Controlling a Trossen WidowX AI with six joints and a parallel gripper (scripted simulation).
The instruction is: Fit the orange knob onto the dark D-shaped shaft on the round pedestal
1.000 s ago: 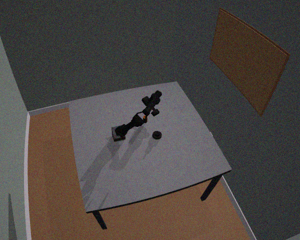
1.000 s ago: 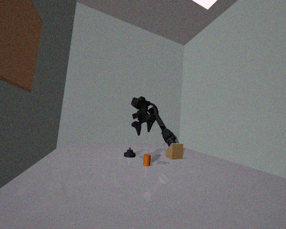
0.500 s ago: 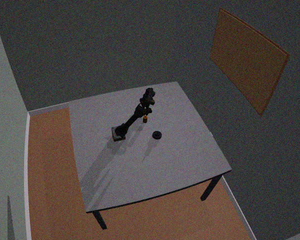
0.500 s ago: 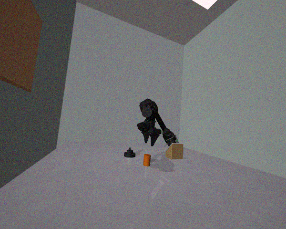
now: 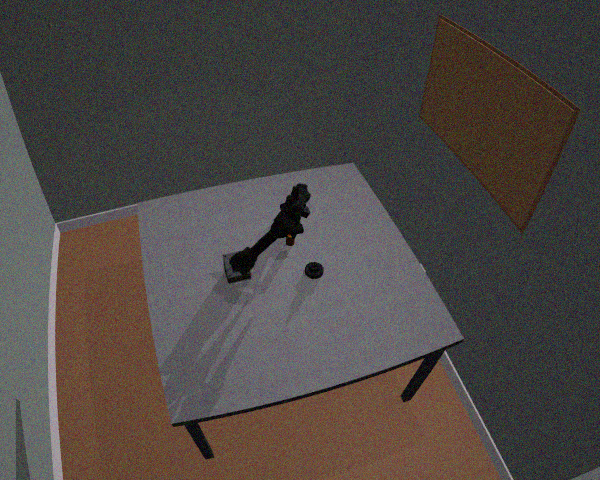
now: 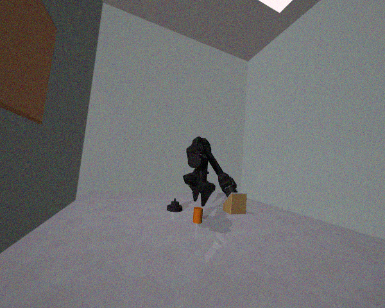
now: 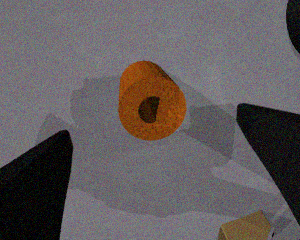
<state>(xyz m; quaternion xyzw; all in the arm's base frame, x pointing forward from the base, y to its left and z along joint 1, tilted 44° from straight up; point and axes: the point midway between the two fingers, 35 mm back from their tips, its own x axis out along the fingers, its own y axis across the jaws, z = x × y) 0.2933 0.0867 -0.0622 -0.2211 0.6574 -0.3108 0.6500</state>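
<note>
Now: gripper tip 5 cm above the orange knob. Also, from my gripper tip: pedestal 3 cm ahead, 20 cm to the right, 5 cm below.
</note>
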